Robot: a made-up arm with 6 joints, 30 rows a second.
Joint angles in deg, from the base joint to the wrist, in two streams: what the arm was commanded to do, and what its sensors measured. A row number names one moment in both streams.
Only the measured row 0 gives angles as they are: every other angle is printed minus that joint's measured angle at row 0.
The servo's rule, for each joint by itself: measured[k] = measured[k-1] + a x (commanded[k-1-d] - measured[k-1]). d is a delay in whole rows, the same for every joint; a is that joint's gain. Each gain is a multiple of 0.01, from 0.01 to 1. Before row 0 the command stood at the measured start. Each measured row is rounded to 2 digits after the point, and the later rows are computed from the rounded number. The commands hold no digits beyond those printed.
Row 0, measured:
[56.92 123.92 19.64 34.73 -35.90 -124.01]
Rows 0 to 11, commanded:
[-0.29 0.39 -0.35 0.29 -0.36 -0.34]
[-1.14 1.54 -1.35 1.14 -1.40 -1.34]
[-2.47 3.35 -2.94 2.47 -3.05 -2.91]
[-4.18 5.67 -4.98 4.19 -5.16 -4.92]
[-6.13 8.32 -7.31 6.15 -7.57 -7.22]
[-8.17 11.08 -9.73 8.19 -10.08 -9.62]
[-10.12 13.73 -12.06 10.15 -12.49 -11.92]
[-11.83 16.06 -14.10 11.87 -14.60 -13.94]
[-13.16 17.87 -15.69 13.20 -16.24 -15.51]
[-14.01 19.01 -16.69 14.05 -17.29 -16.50]
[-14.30 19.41 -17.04 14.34 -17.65 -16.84]
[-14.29 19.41 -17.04 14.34 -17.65 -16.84]
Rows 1 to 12, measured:
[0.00 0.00 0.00 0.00 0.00 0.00]
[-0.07 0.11 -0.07 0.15 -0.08 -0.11]
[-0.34 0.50 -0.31 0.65 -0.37 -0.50]
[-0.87 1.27 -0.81 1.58 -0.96 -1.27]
[-1.70 2.46 -1.60 2.91 -1.88 -2.44]
[-2.81 4.04 -2.68 4.56 -3.13 -3.97]
[-4.15 5.94 -4.02 6.41 -4.66 -5.78]
[-5.64 8.04 -5.55 8.32 -6.38 -7.74]
[-7.19 10.21 -7.17 10.13 -8.19 -9.72]
[-8.68 12.28 -8.79 11.70 -9.96 -11.57]
[-10.01 14.10 -10.29 12.90 -11.57 -13.15]
[-11.08 15.53 -11.57 13.63 -12.91 -14.33]
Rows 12 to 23, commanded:
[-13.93 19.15 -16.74 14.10 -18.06 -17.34]
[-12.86 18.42 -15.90 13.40 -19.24 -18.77]
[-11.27 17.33 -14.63 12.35 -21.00 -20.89]
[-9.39 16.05 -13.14 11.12 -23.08 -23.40]
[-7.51 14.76 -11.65 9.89 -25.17 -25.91]
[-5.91 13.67 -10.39 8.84 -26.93 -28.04]
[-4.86 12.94 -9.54 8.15 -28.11 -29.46]
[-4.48 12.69 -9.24 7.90 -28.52 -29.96]
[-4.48 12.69 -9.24 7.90 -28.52 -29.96]
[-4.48 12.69 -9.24 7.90 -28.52 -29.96]
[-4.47 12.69 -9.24 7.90 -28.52 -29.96]
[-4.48 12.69 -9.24 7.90 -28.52 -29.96]
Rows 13 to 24, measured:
[-11.88 16.58 -12.61 13.99 -13.95 -15.13]
[-12.39 17.27 -13.39 14.05 -14.85 -15.84]
[-12.51 17.58 -13.87 13.72 -15.82 -16.78]
[-12.20 17.51 -14.01 13.02 -16.96 -18.10]
[-11.50 17.12 -13.84 12.05 -18.31 -19.80]
[-10.50 16.48 -13.42 10.95 -19.82 -21.76]
[-9.35 15.72 -12.84 9.87 -21.38 -23.77]
[-8.23 14.97 -12.21 8.99 -22.86 -25.59]
[-7.29 14.35 -11.65 8.43 -24.11 -26.99]
[-6.59 13.90 -11.19 8.16 -25.08 -27.94]
[-6.06 13.57 -10.82 8.03 -25.84 -28.59]
[-5.66 13.33 -10.52 7.96 -26.43 -29.03]

